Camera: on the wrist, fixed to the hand. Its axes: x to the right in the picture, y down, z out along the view.
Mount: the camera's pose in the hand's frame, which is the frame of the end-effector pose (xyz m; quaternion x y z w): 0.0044 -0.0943 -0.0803 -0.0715 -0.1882 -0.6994 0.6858
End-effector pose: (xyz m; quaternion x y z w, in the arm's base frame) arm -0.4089 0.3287 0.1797 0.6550 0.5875 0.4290 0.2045
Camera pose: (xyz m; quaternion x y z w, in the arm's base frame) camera -0.5296 0.3352 0.1523 0.1044 0.7918 0.0699 0.5977
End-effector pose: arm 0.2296 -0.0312 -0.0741 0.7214 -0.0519 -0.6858 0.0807
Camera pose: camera 0.3066 0.0642 -0.0924 -0.3962 -0.5028 0.6663 0.3825
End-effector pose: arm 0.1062 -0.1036 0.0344 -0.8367 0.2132 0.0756 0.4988
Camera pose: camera 0.1440 -0.1356 0.1480 -0.7443 -0.5382 -0.1243 0.3752
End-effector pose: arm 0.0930 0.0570 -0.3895 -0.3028 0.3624 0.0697 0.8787
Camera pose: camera 0.0807 -0.0663 -0.3916 -0.5108 -0.1336 -0.4839 0.6979
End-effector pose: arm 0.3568 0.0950 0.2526 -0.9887 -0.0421 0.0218 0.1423
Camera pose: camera 0.3583 0.1631 0.3561 -0.6547 -0.7487 0.0985 0.0342
